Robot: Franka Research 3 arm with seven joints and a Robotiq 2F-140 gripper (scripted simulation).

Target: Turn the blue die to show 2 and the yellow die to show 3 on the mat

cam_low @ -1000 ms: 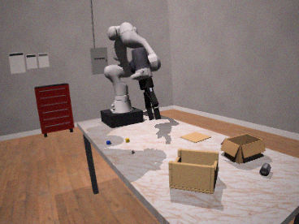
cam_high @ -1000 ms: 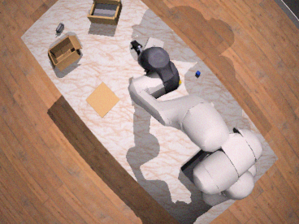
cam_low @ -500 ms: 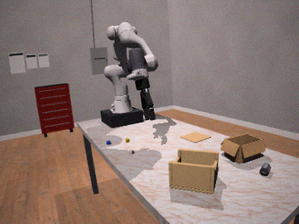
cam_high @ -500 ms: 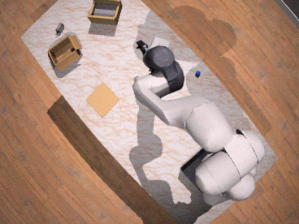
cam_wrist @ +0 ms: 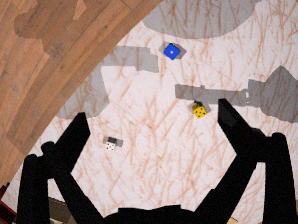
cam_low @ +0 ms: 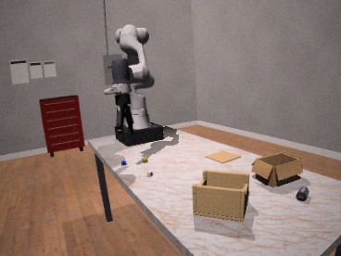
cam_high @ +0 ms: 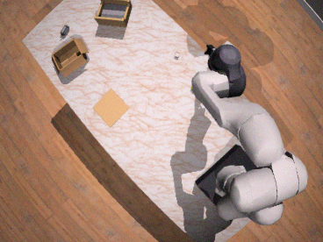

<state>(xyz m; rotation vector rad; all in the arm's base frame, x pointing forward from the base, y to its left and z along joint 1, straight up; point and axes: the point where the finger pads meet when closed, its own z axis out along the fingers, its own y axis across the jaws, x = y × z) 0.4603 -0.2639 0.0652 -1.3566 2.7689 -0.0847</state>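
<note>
Now: the blue die 50 mm behind my hand, 20 mm to the right of it and 150 mm below it. From my hand the other things lie so: yellow die 10 mm behind, 100 mm to the left, 150 mm below; then white die 170 mm ahead, 40 mm to the left, 150 mm below; then tan mat 200 mm ahead, 460 mm to the left, 160 mm below.
</note>
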